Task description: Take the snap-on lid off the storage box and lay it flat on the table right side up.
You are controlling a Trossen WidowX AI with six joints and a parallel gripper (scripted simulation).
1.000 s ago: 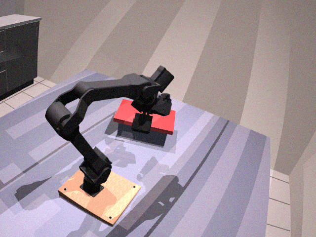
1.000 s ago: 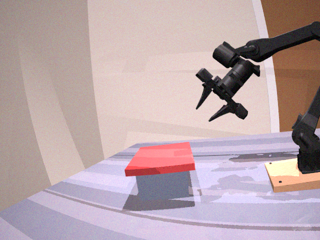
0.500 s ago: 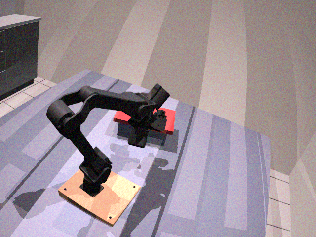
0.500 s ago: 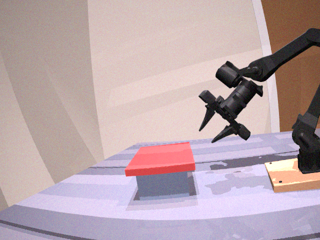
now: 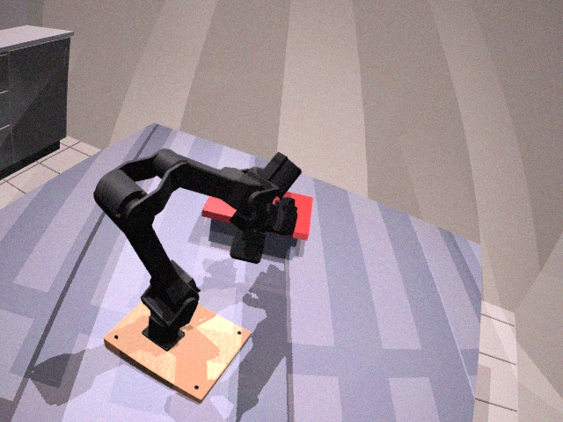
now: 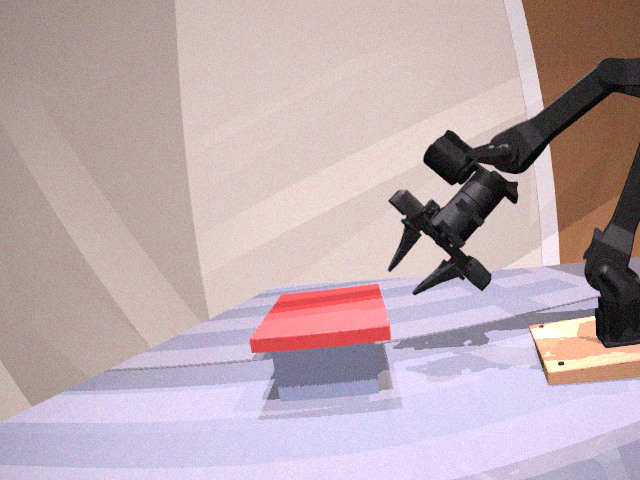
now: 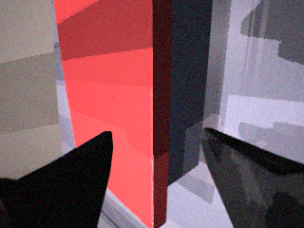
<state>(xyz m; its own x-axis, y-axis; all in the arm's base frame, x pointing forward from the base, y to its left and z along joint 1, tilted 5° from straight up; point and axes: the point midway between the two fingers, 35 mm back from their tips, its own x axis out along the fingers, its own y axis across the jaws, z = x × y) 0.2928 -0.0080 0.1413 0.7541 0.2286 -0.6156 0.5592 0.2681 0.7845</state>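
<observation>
Right now the red lid is 110 mm ahead of my gripper tip, 40 mm to the left of it and 30 mm below it. Also, from my gripper tip: grey-blue storage box: 110 mm ahead, 40 mm to the left, 70 mm below.
</observation>
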